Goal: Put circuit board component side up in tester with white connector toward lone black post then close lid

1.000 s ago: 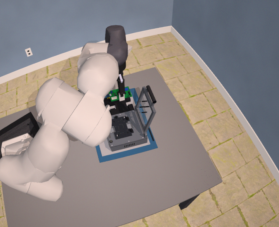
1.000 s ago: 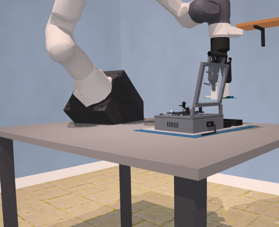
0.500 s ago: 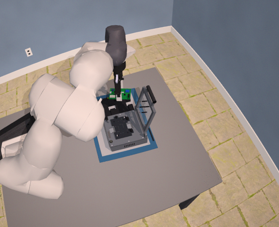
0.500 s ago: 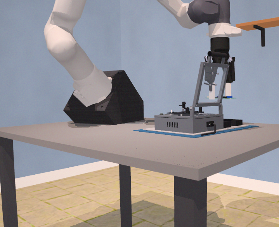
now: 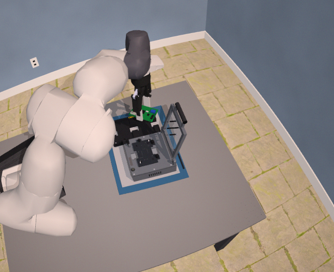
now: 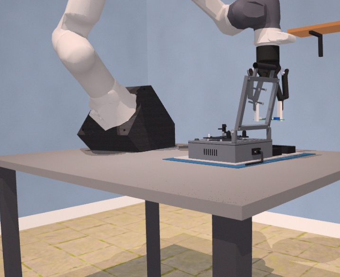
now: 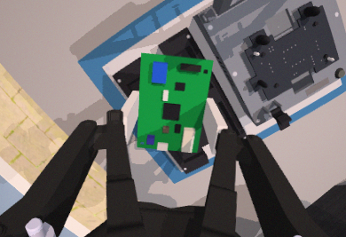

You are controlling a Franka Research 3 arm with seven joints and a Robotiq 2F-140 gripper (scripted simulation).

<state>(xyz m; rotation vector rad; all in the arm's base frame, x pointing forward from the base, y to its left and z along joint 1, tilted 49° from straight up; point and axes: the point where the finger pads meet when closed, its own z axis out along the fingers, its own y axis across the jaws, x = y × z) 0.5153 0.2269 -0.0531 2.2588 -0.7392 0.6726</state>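
Right now the green circuit board is 20 mm below my hand. Round my hand: black nest (50 mm behind, 160 mm to the right, 70 mm below); then tester lid (70 mm ahead, 170 mm to the right, 40 mm above).
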